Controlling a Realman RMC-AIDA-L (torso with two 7-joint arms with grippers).
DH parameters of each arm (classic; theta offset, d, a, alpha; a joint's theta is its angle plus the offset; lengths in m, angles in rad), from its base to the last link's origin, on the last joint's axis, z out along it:
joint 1: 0 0.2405 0 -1.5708
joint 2: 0 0 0 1.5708
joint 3: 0 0.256 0 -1.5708
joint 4: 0 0 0 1.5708
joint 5: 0 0.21 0 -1.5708
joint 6: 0 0 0 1.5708
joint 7: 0 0.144 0 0
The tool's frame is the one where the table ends.
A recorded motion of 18 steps. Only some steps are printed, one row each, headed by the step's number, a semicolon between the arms.
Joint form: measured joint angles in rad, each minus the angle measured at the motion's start. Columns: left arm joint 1, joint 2, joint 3, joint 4, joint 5, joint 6, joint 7; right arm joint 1, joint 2, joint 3, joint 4, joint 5, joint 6, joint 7.
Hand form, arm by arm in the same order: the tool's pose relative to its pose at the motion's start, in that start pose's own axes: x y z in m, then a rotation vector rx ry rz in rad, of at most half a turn. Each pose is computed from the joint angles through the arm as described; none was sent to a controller.
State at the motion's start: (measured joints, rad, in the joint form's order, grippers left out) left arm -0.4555 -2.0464 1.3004 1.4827 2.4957 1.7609 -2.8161; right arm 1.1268 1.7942 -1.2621 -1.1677 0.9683 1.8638 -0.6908
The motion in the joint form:
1: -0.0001 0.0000 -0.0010 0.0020 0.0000 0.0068 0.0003; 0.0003 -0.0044 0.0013 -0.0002 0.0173 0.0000 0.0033
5: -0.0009 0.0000 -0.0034 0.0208 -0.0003 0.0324 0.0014; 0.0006 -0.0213 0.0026 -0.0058 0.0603 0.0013 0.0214
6: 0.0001 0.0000 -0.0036 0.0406 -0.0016 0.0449 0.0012; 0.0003 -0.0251 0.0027 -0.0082 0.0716 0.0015 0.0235
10: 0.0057 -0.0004 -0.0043 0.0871 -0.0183 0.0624 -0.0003; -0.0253 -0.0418 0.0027 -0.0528 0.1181 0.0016 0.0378
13: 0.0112 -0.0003 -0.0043 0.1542 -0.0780 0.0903 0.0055; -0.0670 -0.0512 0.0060 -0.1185 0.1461 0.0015 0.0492
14: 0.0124 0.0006 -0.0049 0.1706 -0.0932 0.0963 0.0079; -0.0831 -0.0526 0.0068 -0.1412 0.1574 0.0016 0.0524
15: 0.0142 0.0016 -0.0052 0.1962 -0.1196 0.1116 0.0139; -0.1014 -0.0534 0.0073 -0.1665 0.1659 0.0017 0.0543
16: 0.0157 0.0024 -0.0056 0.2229 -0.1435 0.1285 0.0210; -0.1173 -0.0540 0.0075 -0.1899 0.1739 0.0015 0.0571
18: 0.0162 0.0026 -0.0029 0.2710 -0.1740 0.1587 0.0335; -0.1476 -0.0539 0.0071 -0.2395 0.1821 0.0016 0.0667
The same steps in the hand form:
1: -0.0007 0.0003 -0.0005 -0.0015 -0.0043 0.0008; -0.0012 0.0009 -0.0017 -0.0083 -0.0111 -0.0007
5: -0.0017 0.0028 -0.0039 -0.0029 -0.0131 0.0119; -0.0038 0.0026 -0.0082 -0.0217 -0.0358 0.0039
6: -0.0016 0.0049 -0.0071 -0.0007 -0.0107 0.0226; -0.0045 0.0033 -0.0097 -0.0254 -0.0424 0.0018
10: -0.0003 0.0107 -0.0141 -0.0048 0.0090 0.0470; -0.0023 0.0068 -0.0175 -0.0267 -0.0739 -0.0066
13: 0.0022 0.0246 -0.0244 -0.0420 0.0436 0.1049; 0.0042 0.0105 -0.0236 -0.0132 -0.0998 -0.0154
14: 0.0027 0.0277 -0.0273 -0.0503 0.0530 0.1204; 0.0068 0.0124 -0.0249 -0.0119 -0.1089 -0.0187
15: 0.0026 0.0334 -0.0315 -0.0672 0.0620 0.1491; 0.0101 0.0142 -0.0260 -0.0082 -0.1163 -0.0227
16: 0.0022 0.0390 -0.0359 -0.0814 0.0693 0.1798; 0.0127 0.0161 -0.0269 -0.0047 -0.1233 -0.0266
18: 0.0011 0.0486 -0.0430 -0.0957 0.0772 0.2366; 0.0177 0.0201 -0.0287 0.0079 -0.1323 -0.0322

